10 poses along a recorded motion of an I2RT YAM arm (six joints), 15 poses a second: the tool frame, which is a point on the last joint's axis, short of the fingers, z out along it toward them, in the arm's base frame.
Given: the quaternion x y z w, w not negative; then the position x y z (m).
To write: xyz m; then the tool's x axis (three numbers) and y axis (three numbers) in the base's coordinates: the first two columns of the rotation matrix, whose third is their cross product. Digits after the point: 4 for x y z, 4 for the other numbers.
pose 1, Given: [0.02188, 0.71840, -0.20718, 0.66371, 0.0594, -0.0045, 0.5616]
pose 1, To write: [0.0594, -0.0045, 0.5616, -0.1180, -0.2436, -0.9627, 0.3064, 0.9132, -0.2686]
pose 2, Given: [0.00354, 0.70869, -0.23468, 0.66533, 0.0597, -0.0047, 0.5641]
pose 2, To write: [0.0597, -0.0047, 0.5641, -0.1146, -0.3073, -0.9447, 0.3173, 0.8898, -0.3279]
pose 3, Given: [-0.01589, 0.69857, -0.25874, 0.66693, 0.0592, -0.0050, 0.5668]
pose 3, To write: [0.0592, -0.0050, 0.5668, -0.1099, -0.3673, -0.9236, 0.3229, 0.8656, -0.3827]
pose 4, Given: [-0.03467, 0.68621, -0.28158, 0.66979, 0.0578, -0.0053, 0.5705]
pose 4, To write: [0.0578, -0.0053, 0.5705, -0.1004, -0.4248, -0.8997, 0.3296, 0.8390, -0.4329]
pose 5, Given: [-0.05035, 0.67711, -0.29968, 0.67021, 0.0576, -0.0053, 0.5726]
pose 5, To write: [0.0576, -0.0053, 0.5726, -0.0966, -0.4699, -0.8774, 0.3335, 0.8153, -0.4733]
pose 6, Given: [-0.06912, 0.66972, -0.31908, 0.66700, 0.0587, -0.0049, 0.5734]
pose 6, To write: [0.0587, -0.0049, 0.5734, -0.1007, -0.5182, -0.8493, 0.3331, 0.7868, -0.5196]
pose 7, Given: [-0.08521, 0.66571, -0.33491, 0.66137, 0.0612, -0.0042, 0.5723]
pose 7, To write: [0.0612, -0.0042, 0.5723, -0.1107, -0.5564, -0.8235, 0.3295, 0.7612, -0.5586]
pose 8, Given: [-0.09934, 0.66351, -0.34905, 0.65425, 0.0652, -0.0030, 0.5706]
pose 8, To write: [0.0652, -0.0030, 0.5706, -0.1242, -0.5886, -0.7989, 0.3249, 0.7366, -0.5932]
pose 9, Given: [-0.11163, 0.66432, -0.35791, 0.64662, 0.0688, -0.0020, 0.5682]
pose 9, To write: [0.0688, -0.0020, 0.5682, -0.1388, -0.6112, -0.7792, 0.3145, 0.7189, -0.6199]
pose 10, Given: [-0.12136, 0.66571, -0.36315, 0.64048, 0.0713, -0.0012, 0.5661]
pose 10, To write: [0.0713, -0.0012, 0.5661, -0.1501, -0.6268, -0.7646, 0.3036, 0.7068, -0.6390]
